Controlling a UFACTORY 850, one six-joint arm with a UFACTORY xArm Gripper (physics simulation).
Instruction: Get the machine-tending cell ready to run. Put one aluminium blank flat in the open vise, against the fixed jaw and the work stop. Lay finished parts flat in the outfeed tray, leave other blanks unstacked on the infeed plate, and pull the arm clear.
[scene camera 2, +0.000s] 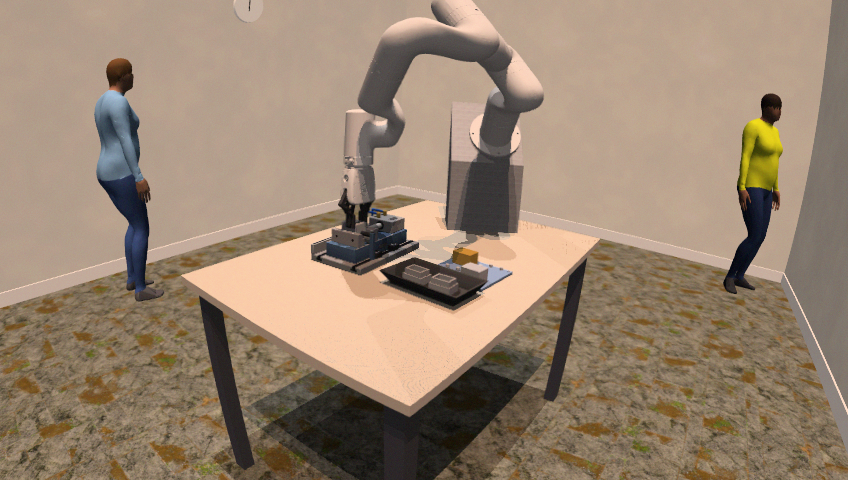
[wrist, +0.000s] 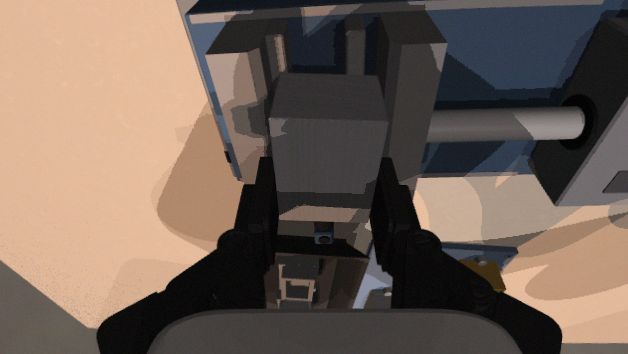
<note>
In view: my gripper (scene camera 2: 356, 226), a black outfeed tray (wrist: 342, 267), a vise screw rod (wrist: 530, 123), a grey actuator housing (wrist: 570, 178) and a vise body (wrist: 492, 61).
My gripper is seen too in the wrist view (wrist: 324, 179).
</note>
